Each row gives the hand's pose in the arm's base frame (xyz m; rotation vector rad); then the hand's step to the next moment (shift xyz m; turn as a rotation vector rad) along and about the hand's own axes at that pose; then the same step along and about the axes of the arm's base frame.
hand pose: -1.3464 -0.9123 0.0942 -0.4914 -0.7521 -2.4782
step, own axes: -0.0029 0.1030 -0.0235 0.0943 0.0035 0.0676
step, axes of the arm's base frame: 0.0550 -0.0873 0.0228 -0.0615 0.0040 0.0983
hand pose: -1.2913 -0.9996 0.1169 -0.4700 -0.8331 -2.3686
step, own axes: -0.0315 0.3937 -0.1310 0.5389 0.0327 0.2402
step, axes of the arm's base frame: 0.2525 -0.3243 0.0652 -0.3631 -0.0808 0.4591
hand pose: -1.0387 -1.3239 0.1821 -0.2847 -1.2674 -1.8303
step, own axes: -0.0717 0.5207 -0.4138 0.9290 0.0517 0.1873
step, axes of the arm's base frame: 0.5484 -0.3683 0.1053 -0.5675 -0.3309 0.6850
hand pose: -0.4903 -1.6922 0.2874 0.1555 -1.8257 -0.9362
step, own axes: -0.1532 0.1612 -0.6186 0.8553 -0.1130 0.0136
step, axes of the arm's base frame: 0.6357 -0.1377 0.0953 -0.4386 -0.4987 0.5508
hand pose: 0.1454 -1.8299 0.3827 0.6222 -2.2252 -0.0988
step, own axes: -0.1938 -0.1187 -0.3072 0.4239 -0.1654 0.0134
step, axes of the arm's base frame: 0.3790 0.0260 0.0412 -0.1782 -0.3438 0.2393
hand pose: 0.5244 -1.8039 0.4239 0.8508 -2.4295 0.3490
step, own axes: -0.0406 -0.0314 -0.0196 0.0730 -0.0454 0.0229
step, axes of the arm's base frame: 0.0546 0.0040 -0.0048 -0.0282 -0.0805 0.0254
